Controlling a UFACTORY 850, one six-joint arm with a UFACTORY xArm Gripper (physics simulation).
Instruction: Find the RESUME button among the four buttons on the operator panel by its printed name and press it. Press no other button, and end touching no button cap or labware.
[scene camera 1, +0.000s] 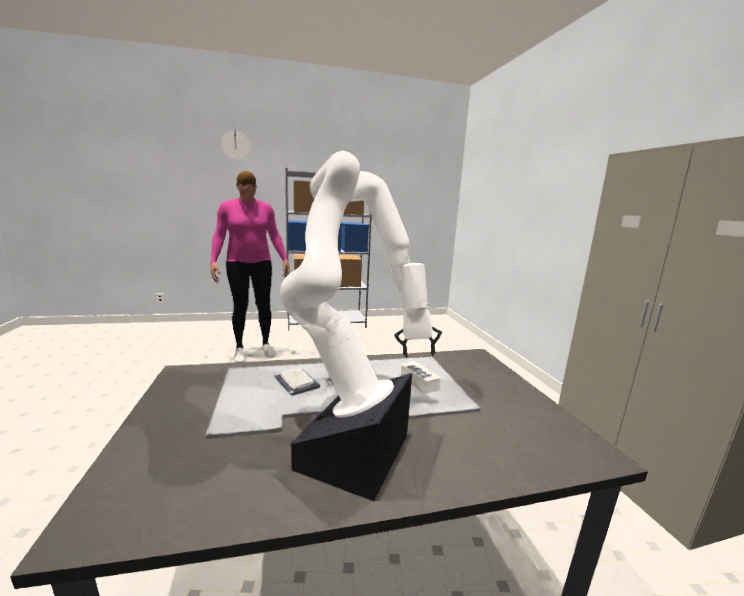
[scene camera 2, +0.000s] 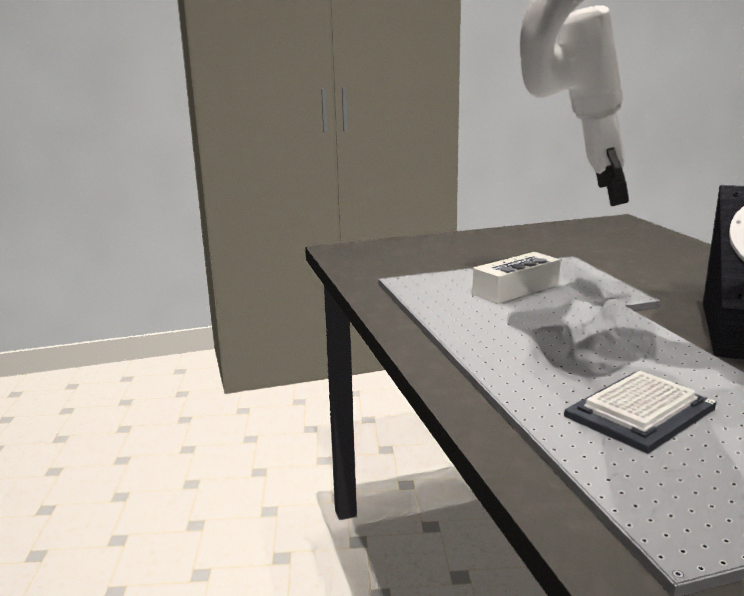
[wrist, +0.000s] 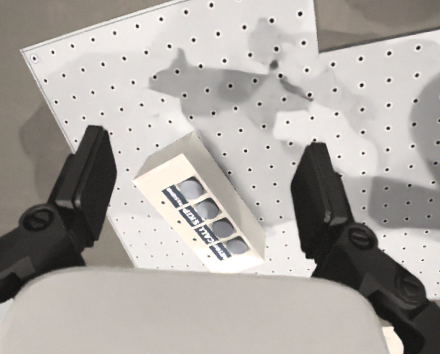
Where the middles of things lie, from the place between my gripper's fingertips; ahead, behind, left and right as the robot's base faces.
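Dark holder (scene camera 2: 671, 427): 15 cm ahead of my hand, 45 cm to the left of it, 18 cm below it. White well plate (scene camera 2: 642, 401): 17 cm below my hand, 45 cm to the left of it and 15 cm ahead of it. Operator panel (wrist: 159, 179): 5 cm to the right of my hand, 16 cm ahead of it, 16 cm below it.
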